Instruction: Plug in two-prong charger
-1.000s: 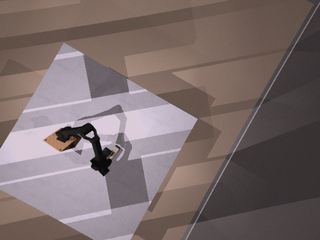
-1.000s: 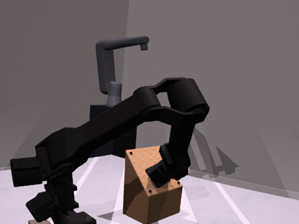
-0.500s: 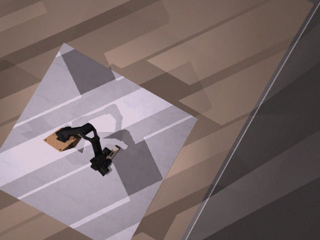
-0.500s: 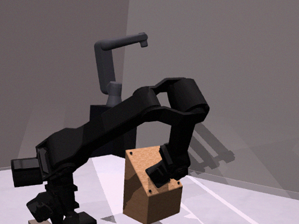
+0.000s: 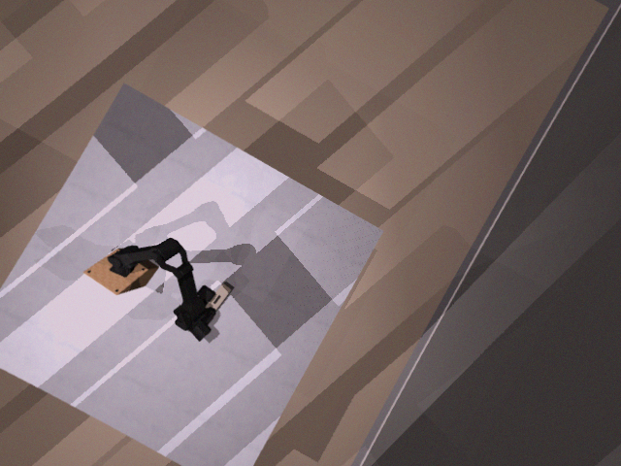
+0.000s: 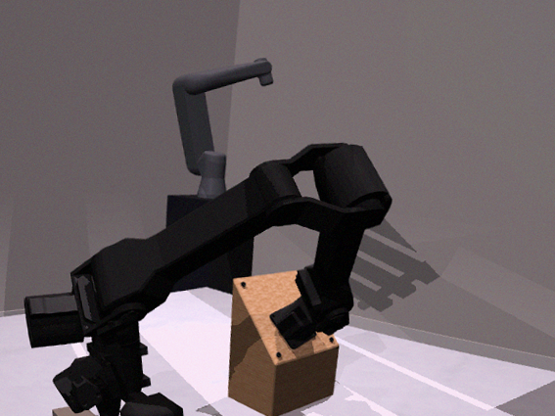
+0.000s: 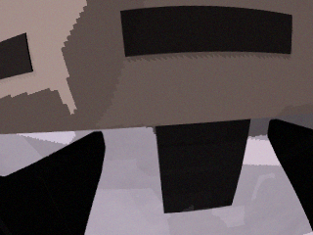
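The two-prong charger is 2 cm ahead of my gripper tip and 1 cm above it.
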